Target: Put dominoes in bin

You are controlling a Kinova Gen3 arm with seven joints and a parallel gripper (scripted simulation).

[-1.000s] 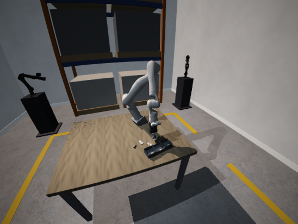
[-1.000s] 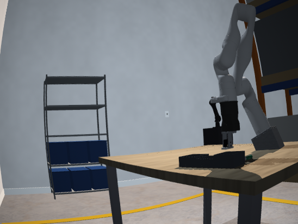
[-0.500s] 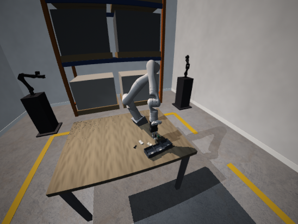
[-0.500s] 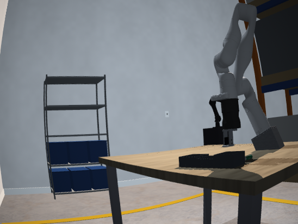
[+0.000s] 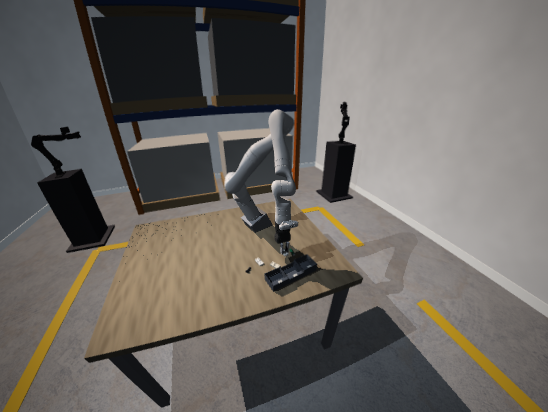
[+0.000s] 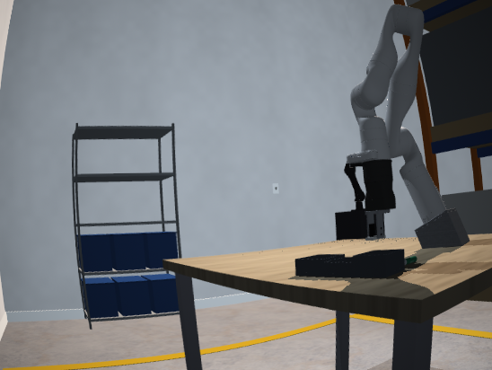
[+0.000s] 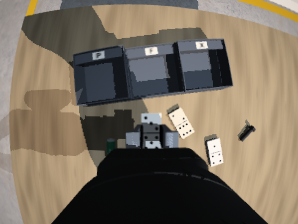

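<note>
My gripper is now 80 mm above the green cylinder, 70 mm to the right of it and 50 mm past it. Round my hand: dark piece 200 mm to the right, 80 mm below, 10 mm behind.
</note>
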